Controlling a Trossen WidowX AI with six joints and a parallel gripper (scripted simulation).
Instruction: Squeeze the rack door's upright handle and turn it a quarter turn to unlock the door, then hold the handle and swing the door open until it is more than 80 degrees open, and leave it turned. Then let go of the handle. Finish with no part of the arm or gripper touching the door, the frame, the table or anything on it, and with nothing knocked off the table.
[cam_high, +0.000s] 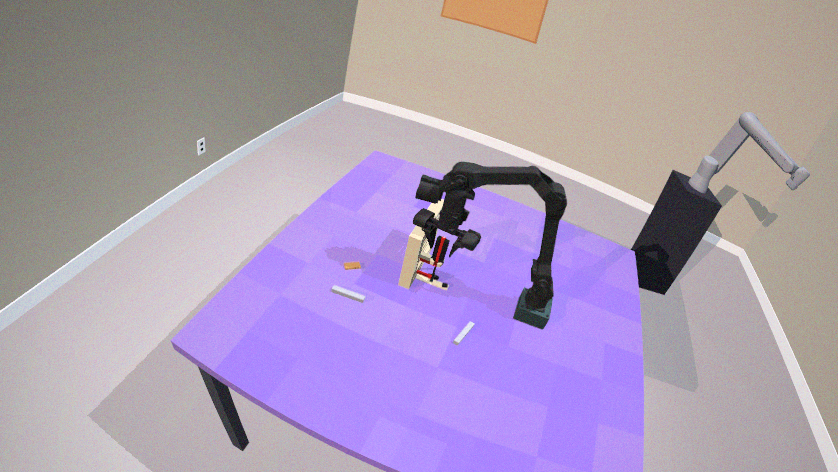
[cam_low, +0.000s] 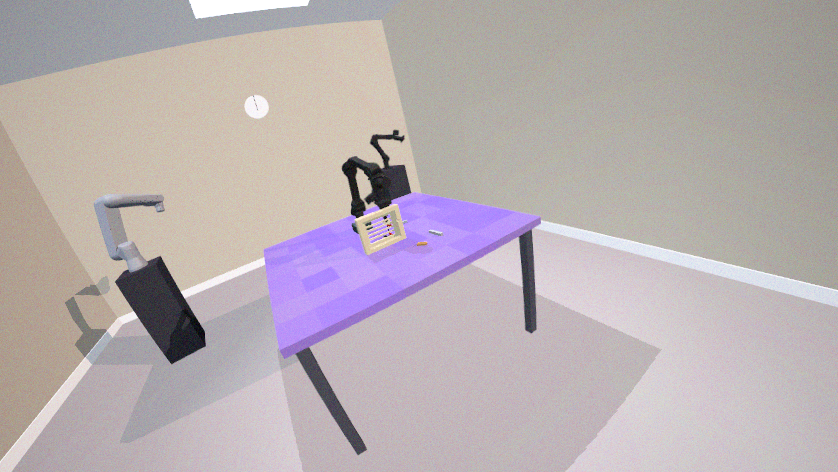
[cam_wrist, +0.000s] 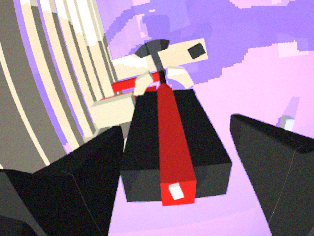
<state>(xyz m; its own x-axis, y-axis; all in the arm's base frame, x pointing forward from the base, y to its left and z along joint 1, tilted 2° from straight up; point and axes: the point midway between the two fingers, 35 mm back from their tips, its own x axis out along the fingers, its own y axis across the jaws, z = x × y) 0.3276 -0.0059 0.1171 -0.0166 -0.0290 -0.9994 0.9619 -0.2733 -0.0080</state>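
Right now the handle is 3 cm below my gripper tip and 1 cm to the right of it. Also, from my gripper tip: grey bar 22 cm ahead, 14 cm to the left, 13 cm below; small orange block 25 cm ahead, 13 cm below, 2 cm to the left.
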